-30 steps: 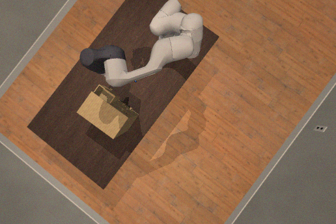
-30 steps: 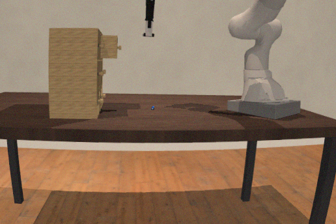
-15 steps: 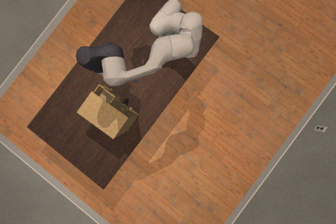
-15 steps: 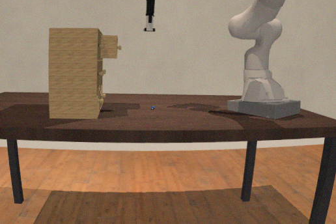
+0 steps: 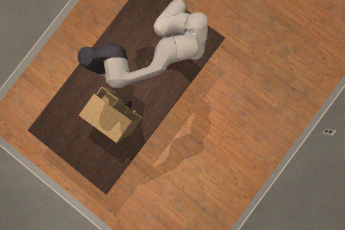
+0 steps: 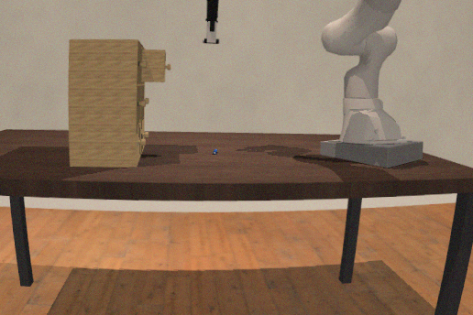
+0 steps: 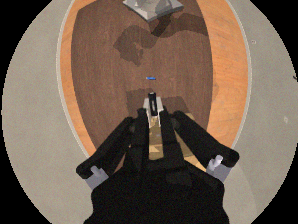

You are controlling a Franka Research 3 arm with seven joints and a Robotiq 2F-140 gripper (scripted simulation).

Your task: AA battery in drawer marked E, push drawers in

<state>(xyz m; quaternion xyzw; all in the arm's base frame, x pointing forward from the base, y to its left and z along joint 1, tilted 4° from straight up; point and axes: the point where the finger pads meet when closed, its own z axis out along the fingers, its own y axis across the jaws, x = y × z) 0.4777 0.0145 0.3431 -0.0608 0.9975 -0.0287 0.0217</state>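
Now: the AA battery 3 cm below my hand. From my hand the other things lie so: blue object: 2 cm behind, 1 cm to the right, 37 cm below.
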